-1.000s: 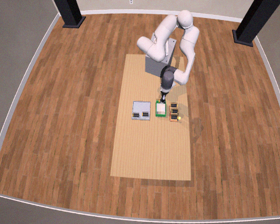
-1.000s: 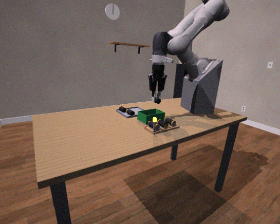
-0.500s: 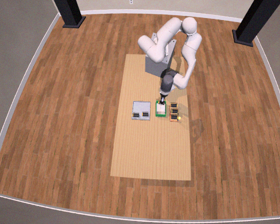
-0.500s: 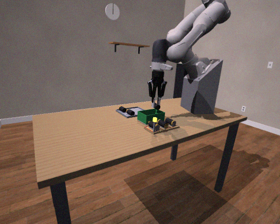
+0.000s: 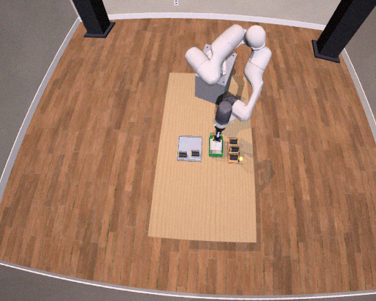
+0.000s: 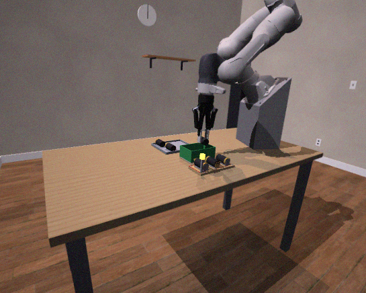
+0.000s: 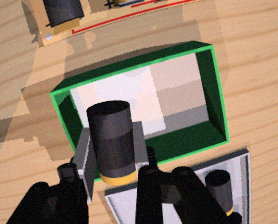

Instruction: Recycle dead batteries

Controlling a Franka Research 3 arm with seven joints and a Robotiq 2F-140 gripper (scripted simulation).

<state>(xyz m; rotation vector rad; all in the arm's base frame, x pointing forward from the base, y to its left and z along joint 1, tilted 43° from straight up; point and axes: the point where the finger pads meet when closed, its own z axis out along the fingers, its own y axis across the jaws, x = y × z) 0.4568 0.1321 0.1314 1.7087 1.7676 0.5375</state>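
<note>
The green recycling box lies 9 cm below my hand, 3 cm ahead of it and 1 cm to the left of it. The rest, counted from my hand: grey tray 19 cm to the right, 11 cm below, 8 cm ahead.
</note>
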